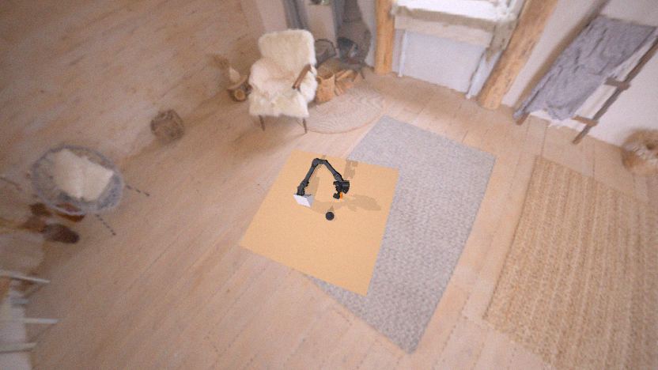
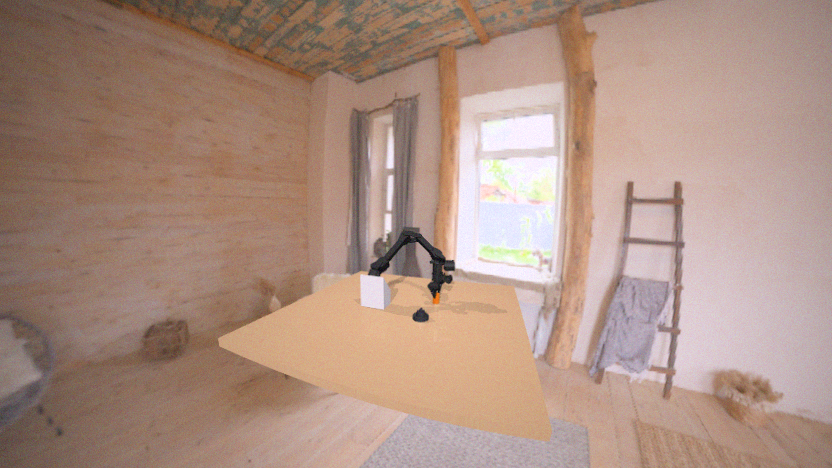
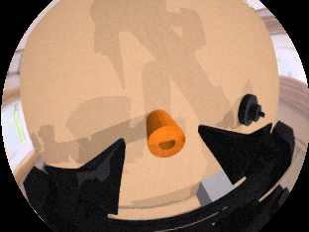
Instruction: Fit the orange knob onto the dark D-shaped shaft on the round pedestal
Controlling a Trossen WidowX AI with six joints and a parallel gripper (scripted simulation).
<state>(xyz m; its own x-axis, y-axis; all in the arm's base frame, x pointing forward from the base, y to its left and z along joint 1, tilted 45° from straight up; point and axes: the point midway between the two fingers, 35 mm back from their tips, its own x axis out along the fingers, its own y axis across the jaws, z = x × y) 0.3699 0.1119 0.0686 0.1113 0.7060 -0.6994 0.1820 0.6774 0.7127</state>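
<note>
My gripper tip is now 20 mm above the orange knob. Also, from my gripper tip: dark round pedestal 240 mm to the right, 60 mm behind, 20 mm below.
</note>
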